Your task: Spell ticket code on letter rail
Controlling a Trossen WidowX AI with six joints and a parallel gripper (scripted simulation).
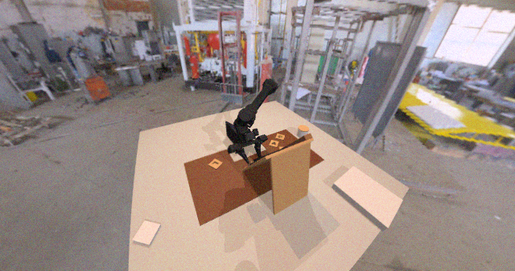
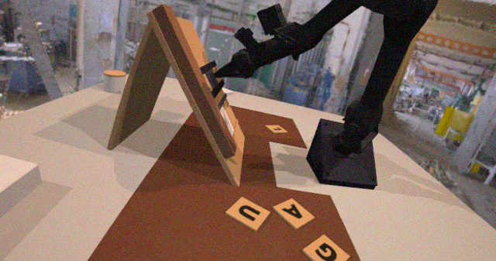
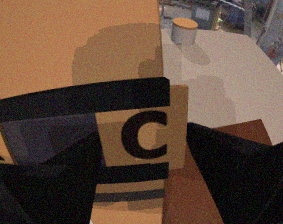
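The white ticket is 4 cm behind my gripper tip, 11 cm to the left of it and 9 cm below it. Round my gripper tip: brown mat (14 cm behind, 11 cm to the left, 17 cm below); letter tile (8 cm behind, 32 cm to the left, 17 cm below); white pad (6 cm behind, 49 cm to the right, 17 cm below).
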